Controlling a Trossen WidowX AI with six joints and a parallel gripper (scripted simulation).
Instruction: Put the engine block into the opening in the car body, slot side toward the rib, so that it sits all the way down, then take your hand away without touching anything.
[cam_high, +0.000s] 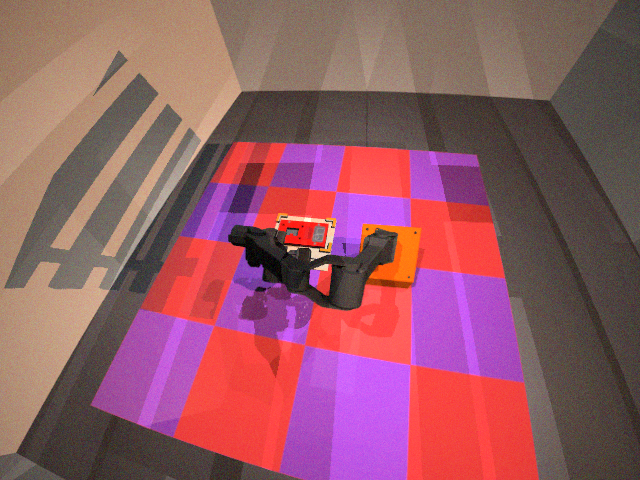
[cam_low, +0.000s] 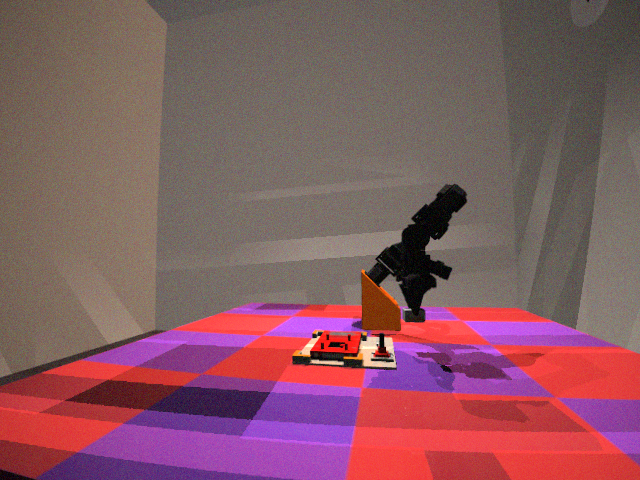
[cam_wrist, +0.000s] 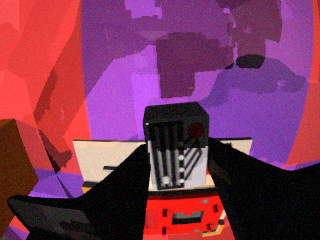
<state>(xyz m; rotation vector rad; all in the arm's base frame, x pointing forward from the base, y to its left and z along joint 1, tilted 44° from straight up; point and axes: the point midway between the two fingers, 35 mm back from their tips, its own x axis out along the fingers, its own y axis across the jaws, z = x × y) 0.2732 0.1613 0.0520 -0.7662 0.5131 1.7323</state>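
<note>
Now: gripper tip 7 cm short of the stand, 7 cm to the left of it and 6 cm above it. Round my gripper tip: engine block 1 cm below.
</note>
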